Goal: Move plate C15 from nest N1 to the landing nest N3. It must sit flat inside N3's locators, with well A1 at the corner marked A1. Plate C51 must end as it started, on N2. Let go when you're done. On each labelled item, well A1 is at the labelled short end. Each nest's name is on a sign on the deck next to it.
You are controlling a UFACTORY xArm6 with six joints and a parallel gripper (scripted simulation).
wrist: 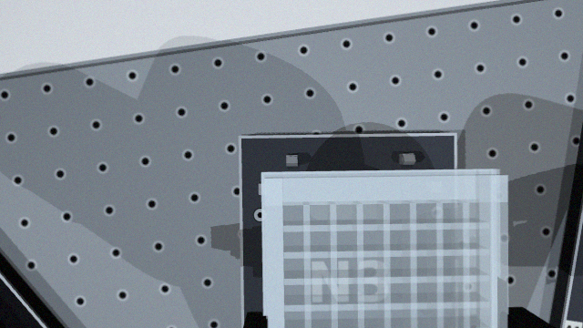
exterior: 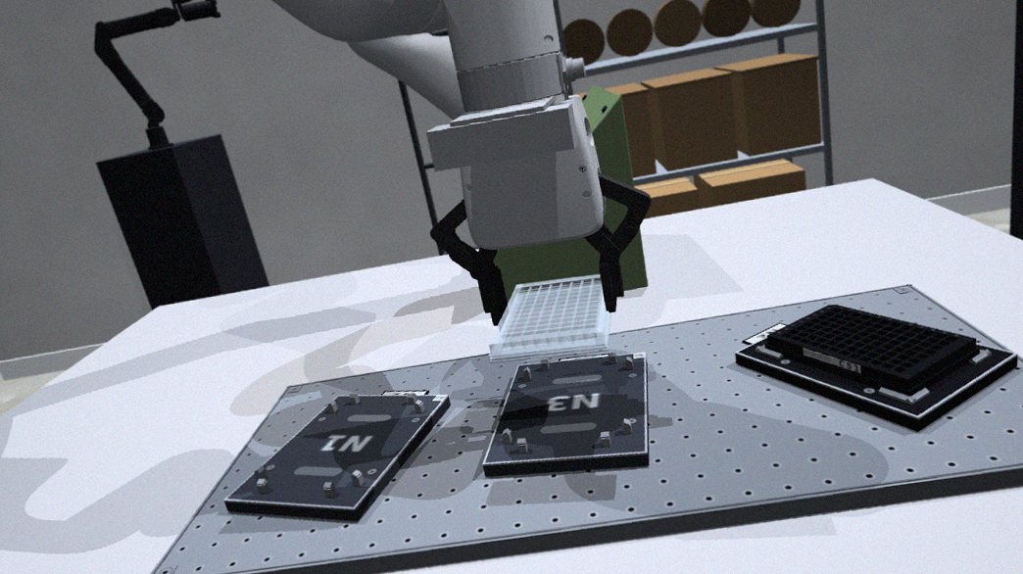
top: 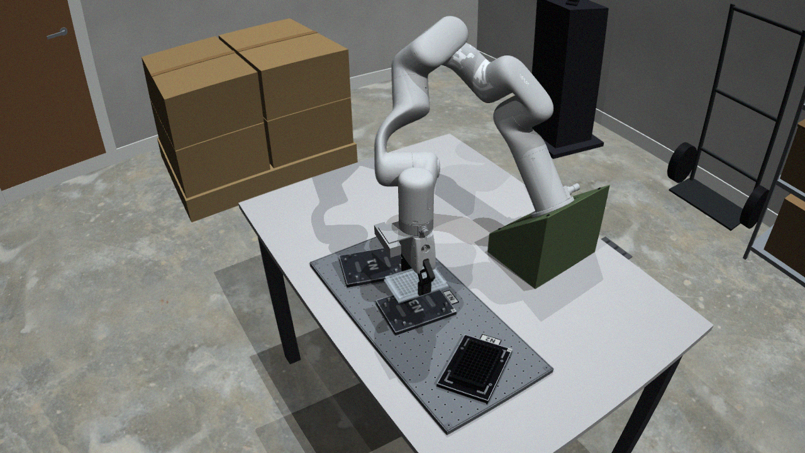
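Now: hand 10 cm above the nest N3. Also, from my hand: black plate C51: 23 cm to the left, 8 cm below, 4 cm behind; then clear plate C15: 1 cm below; then nest N1: 19 cm to the right, 10 cm below, 3 cm ahead.
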